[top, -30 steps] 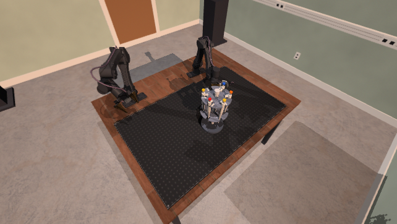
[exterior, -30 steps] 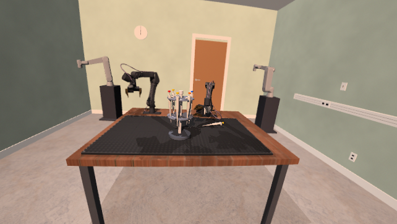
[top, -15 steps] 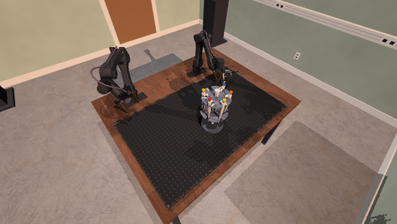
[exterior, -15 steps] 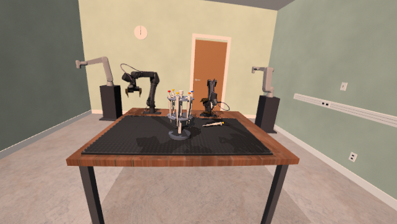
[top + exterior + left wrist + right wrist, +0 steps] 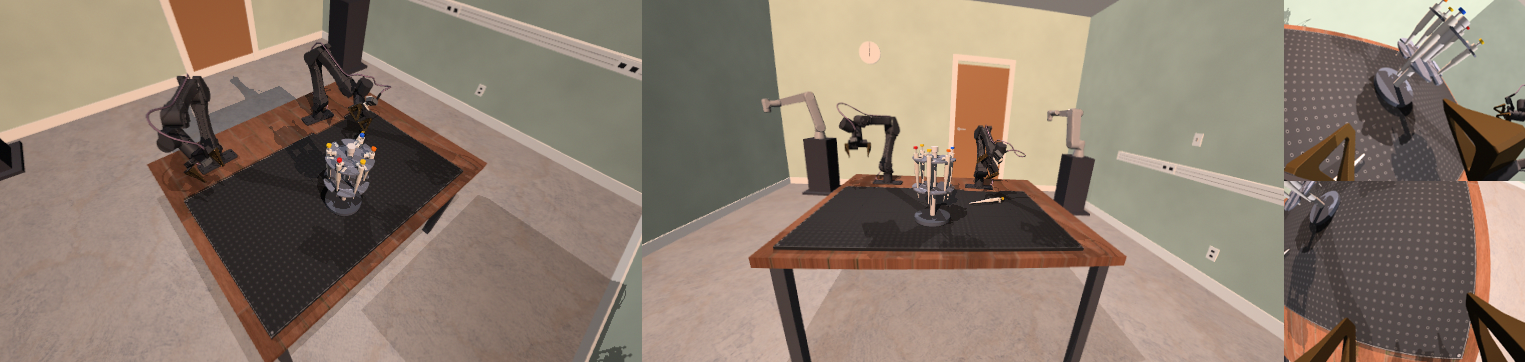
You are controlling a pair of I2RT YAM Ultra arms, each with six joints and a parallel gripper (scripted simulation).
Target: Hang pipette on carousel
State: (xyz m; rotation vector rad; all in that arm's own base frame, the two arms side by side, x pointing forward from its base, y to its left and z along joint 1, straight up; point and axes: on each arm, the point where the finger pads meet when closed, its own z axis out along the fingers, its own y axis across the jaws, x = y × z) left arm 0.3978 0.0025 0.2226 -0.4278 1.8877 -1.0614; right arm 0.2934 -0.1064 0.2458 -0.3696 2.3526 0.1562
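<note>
Right now the pipette is 20 cm below my left hand, 6 cm to the left of it and 5 cm behind it.
</note>
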